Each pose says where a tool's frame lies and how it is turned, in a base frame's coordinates. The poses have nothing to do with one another.
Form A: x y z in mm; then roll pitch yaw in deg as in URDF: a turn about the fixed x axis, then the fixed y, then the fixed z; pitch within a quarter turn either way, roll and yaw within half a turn.
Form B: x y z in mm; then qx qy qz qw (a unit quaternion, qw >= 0). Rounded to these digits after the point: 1 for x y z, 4 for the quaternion.
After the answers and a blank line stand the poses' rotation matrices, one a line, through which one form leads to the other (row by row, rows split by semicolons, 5 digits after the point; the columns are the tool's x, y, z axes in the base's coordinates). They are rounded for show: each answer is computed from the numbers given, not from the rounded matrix.
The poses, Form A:
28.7, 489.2, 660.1, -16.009, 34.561, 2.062
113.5, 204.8, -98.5, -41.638, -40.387, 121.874
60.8, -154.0, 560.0, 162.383, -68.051, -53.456
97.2, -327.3, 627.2, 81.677, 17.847, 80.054
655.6, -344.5, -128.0, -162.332, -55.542, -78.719
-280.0, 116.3, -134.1, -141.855, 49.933, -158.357
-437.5, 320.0, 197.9, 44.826, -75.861, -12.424
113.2, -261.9, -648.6, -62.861, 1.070, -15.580
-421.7, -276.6, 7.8, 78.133, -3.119, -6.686
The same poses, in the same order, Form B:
28.7, 489.2, 660.1, -0.1382, 0.2917, 0.0584, 0.9447
113.5, 204.8, -98.5, 0.1200, -0.4483, 0.7072, 0.5334
60.8, -154.0, 560.0, 0.6930, -0.4449, 0.4368, 0.3621
97.2, -327.3, 627.2, 0.4192, 0.5053, 0.4030, 0.6376
655.6, -344.5, -128.0, 0.7214, -0.4992, 0.4422, 0.1869
-280.0, 116.3, -134.1, -0.0254, 0.8674, -0.2161, 0.4474
-437.5, 320.0, 197.9, 0.2375, -0.5975, 0.1541, 0.7503
113.2, -261.9, -648.6, -0.5155, 0.0786, -0.1108, 0.8460
-421.7, -276.6, 7.8, 0.6277, -0.0578, -0.0281, 0.7758

0.82299 -0.19093 0.53501; 0.02963 0.95497 0.29523; -0.56728 -0.22712 0.79159
-0.40221 -0.86200 -0.30853; 0.64683 -0.02905 -0.76208; 0.64795 -0.50608 0.56925
0.22256 -0.93287 0.28323; -0.30030 -0.34199 -0.89043; 0.92752 0.11313 -0.35625
0.16441 -0.09020 0.98226; 0.93757 0.32369 -0.12720; -0.30648 0.94185 0.13779
0.11068 -0.88547 0.45133; -0.55487 -0.43181 -0.71110; 0.82454 -0.17172 -0.53911
-0.59830 0.14930 0.78724; -0.23740 0.90534 -0.35213; -0.76529 -0.39757 -0.50622
0.23855 -0.51500 -0.82333; -0.05255 0.83971 -0.54048; 0.96971 0.17220 0.17325
0.96309 0.10651 0.24722; -0.26854 0.44385 0.85492; -0.01867 -0.88975 0.45607
0.99173 -0.02894 -0.12505; -0.11626 0.21044 -0.97067; 0.05441 0.97718 0.20534

